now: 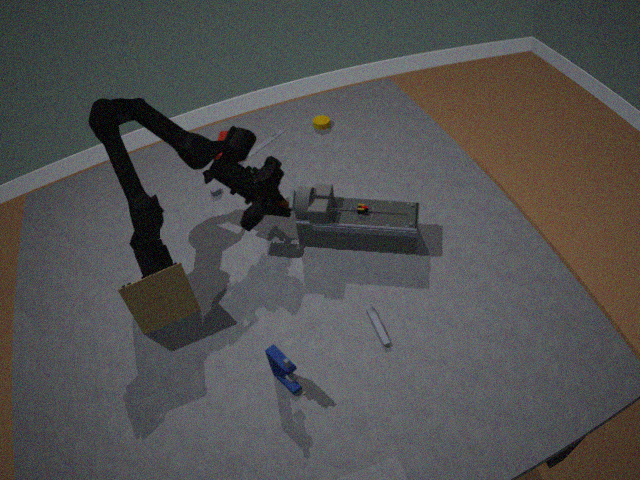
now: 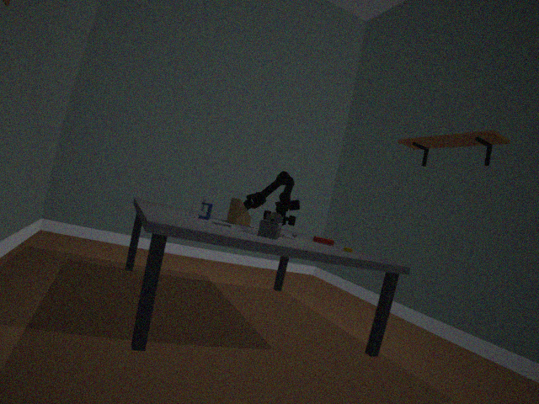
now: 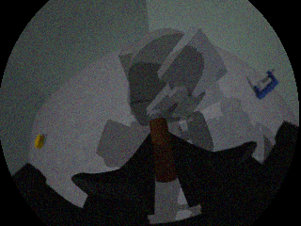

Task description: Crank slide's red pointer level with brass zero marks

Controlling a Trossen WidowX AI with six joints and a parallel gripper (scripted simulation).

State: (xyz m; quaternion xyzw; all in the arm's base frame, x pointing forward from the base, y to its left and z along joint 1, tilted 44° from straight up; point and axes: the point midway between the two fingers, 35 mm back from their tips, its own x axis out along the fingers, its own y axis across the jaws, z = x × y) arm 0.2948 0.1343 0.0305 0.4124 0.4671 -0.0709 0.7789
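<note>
Right now the brown crank handle is 20 mm behind my gripper tip, 10 mm to the left of it and 30 mm above it. Round my gripper tip: grey bar (60 mm ahead, 340 mm to the right, 30 mm below); red pointer (140 mm ahead, 100 mm to the right, 40 mm above); small grey block (140 mm behind, 210 mm to the left, 30 mm below).
</note>
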